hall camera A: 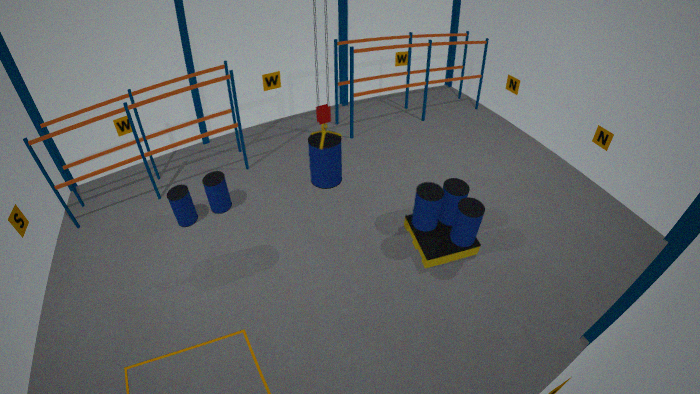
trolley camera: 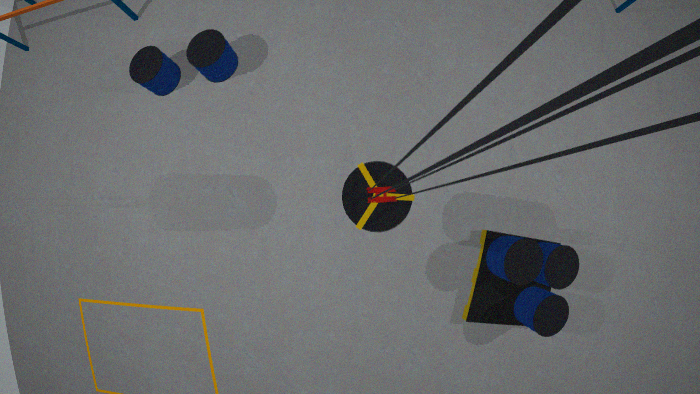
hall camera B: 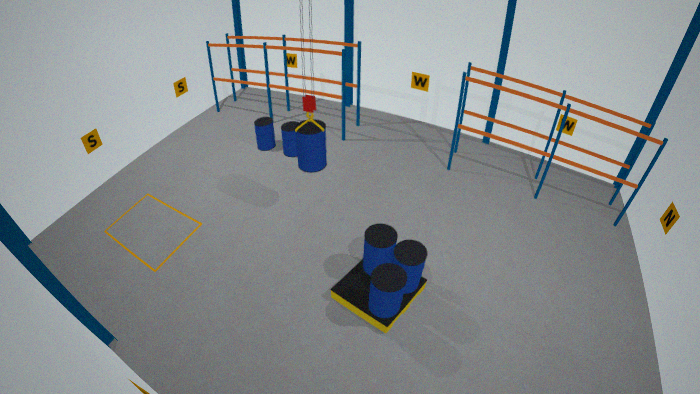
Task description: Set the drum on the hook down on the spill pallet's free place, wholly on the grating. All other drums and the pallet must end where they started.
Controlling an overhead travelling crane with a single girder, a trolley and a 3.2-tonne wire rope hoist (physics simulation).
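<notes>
A blue drum (hall camera A: 326,165) (hall camera B: 312,152) (trolley camera: 356,200) with a black lid hangs upright, high above the floor; its shadow lies well apart from it. My gripper (hall camera A: 324,133) (hall camera B: 310,121) (trolley camera: 382,195), a yellow three-legged grab under the red hook block, is shut on this drum at its rim. The spill pallet (hall camera A: 452,258) (hall camera B: 350,289) (trolley camera: 487,305), yellow with black grating, bears three upright drums. Its free place is the near left corner in hall camera A, the left corner in hall camera B and the lower left in the trolley view. The hanging drum is apart from the pallet, to its upper left in the trolley view.
Two blue drums (hall camera A: 183,207) (hall camera A: 218,194) (trolley camera: 162,77) (trolley camera: 220,62) stand on the floor near the left rack (hall camera A: 140,145). Another rack (hall camera A: 352,95) (hall camera B: 549,150) stands along the W wall. A yellow rectangle (hall camera A: 185,350) (hall camera B: 130,251) (trolley camera: 140,305) is marked on the floor.
</notes>
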